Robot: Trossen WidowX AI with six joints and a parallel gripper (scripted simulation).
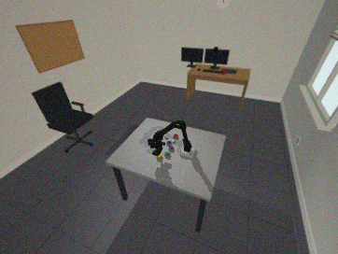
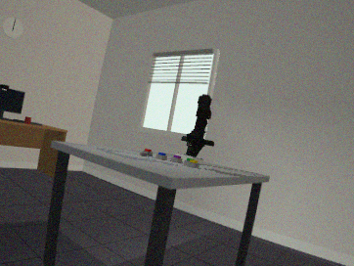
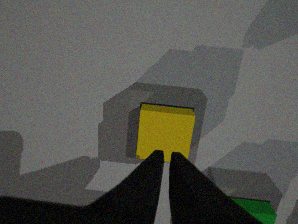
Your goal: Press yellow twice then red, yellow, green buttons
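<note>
Now: gripper tip 3 cm above the yellow button. From my gripper tip the other things lie so: purple button (8 cm behind, 16 cm to the right, 3 cm below); green button (7 cm behind, 6 cm to the right, 3 cm below); blue button (3 cm behind, 24 cm to the right, 3 cm below).
</note>
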